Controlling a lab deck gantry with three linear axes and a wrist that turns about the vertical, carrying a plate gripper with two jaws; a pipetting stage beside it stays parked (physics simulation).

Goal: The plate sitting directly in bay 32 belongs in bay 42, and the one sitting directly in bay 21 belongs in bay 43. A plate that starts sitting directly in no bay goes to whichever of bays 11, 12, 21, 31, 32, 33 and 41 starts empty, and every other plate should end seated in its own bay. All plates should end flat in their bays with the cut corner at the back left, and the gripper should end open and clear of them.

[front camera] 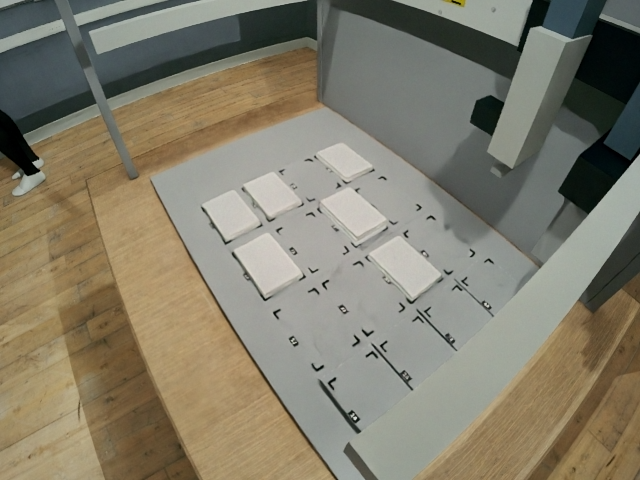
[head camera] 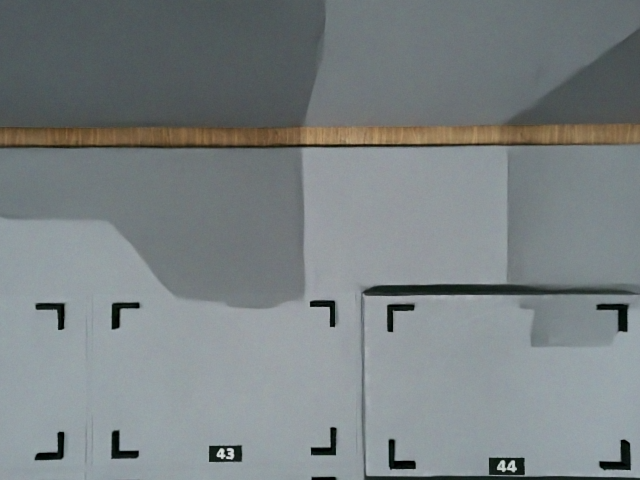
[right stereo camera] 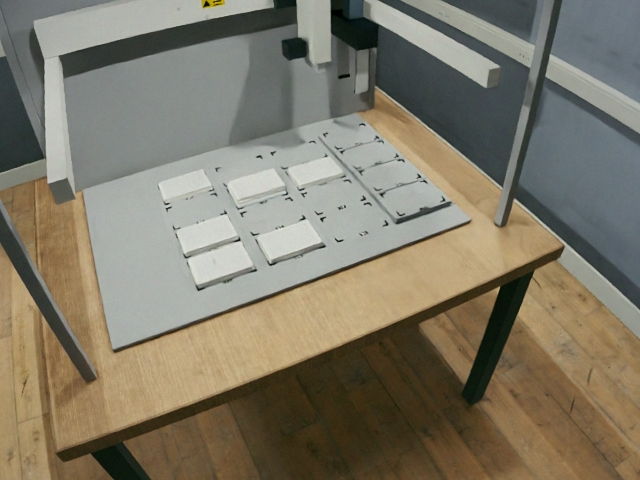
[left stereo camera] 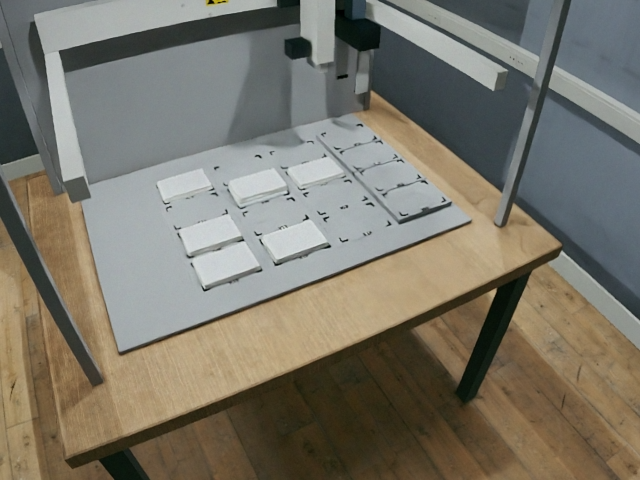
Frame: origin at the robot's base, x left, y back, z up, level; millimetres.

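Where they show: gripper, fingertip midpoint: (front camera: 554,243) (right stereo camera: 351,84) (left stereo camera: 351,84); robot's base at its link origin: (front camera: 202,208) (right stereo camera: 198,289) (left stereo camera: 204,290).
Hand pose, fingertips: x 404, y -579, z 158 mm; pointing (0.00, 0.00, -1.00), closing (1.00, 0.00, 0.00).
Note:
Each offset is from my fingertips to the top centre of the thing. "spot": to the spot under its first point.
Two plates @(dx -147, dy +351, dz -131 mm) (front camera: 353,210) (left stereo camera: 258,184) (right stereo camera: 256,184) are stacked in bay 32. Single plates lie flat in bay 21 @(spot: dx -253, dy +509, dz -144 mm) (front camera: 272,193) (left stereo camera: 210,233) (right stereo camera: 208,233), bay 11 @(spot: dx -361, dy +506, dz -144 mm) (front camera: 231,214) (left stereo camera: 225,263), bay 12 @(spot: dx -363, dy +343, dz -144 mm) (front camera: 267,264) (left stereo camera: 294,239), bay 33 @(spot: dx -153, dy +184, dz -144 mm) (front camera: 404,266) (left stereo camera: 315,171) and bay 41 @(spot: dx -45, dy +511, dz -144 mm) (front camera: 343,160) (left stereo camera: 185,183). Bay 43 @(spot: dx -2, dy +121, dz -155 mm) (head camera: 332,316), bay 42 @(spot: dx -1, dy +284, dz -156 mm) (head camera: 61,317) and bay 31 are empty. Cut corners are too small to tell. My gripper (left stereo camera: 352,85) (right stereo camera: 352,84) is raised at the back right, jaws apart and empty; its jaws are hidden in the front view.
The parked pipetting stage (front camera: 537,98) (left stereo camera: 317,36) hangs left of my gripper. A raised platform @(spot: dx -412, dy +28, dz -150 mm) (left stereo camera: 424,212) (right stereo camera: 423,211) with bay 44 @(spot: dx -1, dy +89, dz -141 mm) (head camera: 390,319) runs along the deck's right side. The back wall (left stereo camera: 170,113) stands behind the deck.

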